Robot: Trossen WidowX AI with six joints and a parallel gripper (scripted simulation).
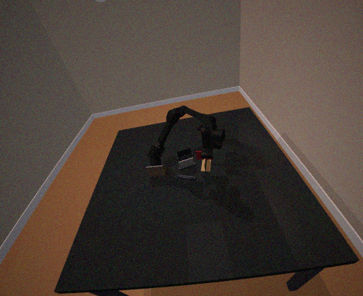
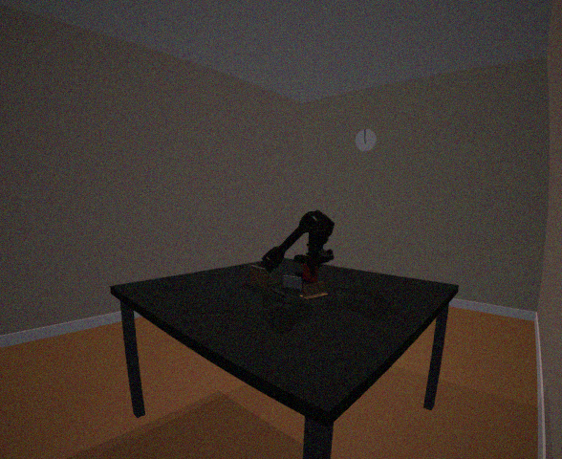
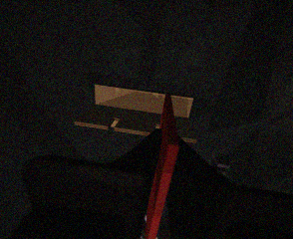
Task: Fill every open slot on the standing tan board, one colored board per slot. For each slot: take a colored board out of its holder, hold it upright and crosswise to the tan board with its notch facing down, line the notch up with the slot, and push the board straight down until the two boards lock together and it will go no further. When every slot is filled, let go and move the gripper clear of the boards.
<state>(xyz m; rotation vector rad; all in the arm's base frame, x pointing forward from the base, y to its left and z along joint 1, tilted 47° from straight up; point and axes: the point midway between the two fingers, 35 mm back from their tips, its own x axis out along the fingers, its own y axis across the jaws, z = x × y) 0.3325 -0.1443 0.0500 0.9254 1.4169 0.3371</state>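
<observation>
Now: gripper tip 3 cm past the red board and 1 cm to the right of it. From my gripper tip the other things lie so: tan board (7 cm below, 3 cm to the left, 2 cm behind).
</observation>
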